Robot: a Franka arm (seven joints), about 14 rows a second.
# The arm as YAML. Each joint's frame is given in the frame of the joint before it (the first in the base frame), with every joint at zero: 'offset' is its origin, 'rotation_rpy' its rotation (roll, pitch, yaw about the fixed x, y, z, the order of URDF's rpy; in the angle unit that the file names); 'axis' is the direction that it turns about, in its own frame. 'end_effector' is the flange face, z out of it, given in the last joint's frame.
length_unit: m
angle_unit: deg
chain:
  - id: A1
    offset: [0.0, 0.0, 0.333]
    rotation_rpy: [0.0, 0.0, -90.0]
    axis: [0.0, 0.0, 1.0]
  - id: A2
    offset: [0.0, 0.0, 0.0]
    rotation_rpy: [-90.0, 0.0, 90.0]
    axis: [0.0, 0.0, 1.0]
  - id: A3
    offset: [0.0, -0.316, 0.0]
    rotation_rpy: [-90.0, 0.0, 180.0]
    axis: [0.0, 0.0, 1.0]
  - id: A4
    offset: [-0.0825, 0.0, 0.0]
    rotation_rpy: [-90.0, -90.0, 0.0]
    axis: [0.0, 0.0, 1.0]
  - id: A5
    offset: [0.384, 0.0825, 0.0]
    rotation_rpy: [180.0, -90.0, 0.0]
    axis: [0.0, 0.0, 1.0]
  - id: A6
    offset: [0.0, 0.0, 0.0]
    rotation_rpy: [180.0, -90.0, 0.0]
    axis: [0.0, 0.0, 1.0]
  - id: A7
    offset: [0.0, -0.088, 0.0]
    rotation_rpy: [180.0, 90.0, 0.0]
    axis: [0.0, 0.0, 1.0]
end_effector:
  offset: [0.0, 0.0, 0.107]
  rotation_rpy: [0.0, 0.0, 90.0]
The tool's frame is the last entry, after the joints.
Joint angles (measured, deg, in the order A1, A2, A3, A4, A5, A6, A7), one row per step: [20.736 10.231 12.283 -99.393 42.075 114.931 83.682]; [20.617 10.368 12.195 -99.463 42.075 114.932 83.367]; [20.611 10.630 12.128 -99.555 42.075 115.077 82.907]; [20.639 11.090 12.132 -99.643 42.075 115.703 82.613]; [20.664 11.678 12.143 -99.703 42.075 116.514 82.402]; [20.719 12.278 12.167 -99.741 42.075 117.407 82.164]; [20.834 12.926 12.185 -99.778 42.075 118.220 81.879]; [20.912 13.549 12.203 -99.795 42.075 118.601 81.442]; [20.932 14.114 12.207 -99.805 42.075 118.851 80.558]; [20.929 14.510 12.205 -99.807 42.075 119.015 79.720]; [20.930 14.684 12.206 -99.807 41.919 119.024 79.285]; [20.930 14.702 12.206 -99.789 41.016 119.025 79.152]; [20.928 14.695 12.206 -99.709 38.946 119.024 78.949]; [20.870 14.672 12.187 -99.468 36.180 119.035 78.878]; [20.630 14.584 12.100 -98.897 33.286 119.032 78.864]
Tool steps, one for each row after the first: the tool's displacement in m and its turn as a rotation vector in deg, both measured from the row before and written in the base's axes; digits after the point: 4 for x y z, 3 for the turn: [0.0015 -0.0017 -0.0021 -0.038 -0.017 0.033]; [0.0012 -0.0005 -0.0034 -0.033 -0.076 0.182]; [0.0021 0.0004 -0.0050 -0.031 -0.136 -0.155]; [0.0028 0.0004 -0.0059 -0.047 -0.124 -0.335]; [0.0027 0.0008 -0.0058 -0.024 -0.210 -0.326]; [0.0022 0.0013 -0.0064 -0.054 -0.139 -0.182]; [0.0015 0.0012 -0.0065 -0.084 0.042 0.178]; [0.0015 0.0005 -0.0060 -0.002 -0.202 0.531]; [0.0012 0.0002 -0.0042 0.040 -0.274 0.524]; [0.0004 0.0000 -0.0020 -0.096 -0.195 0.390]; [0.0002 -0.0006 -0.0006 -0.654 -0.543 0.469]; [0.0005 -0.0013 -0.0004 -1.481 -1.255 0.997]; [0.0016 -0.0023 0.0008 -1.946 -1.691 1.082]; [0.0040 -0.0044 0.0043 -1.887 -2.054 0.811]
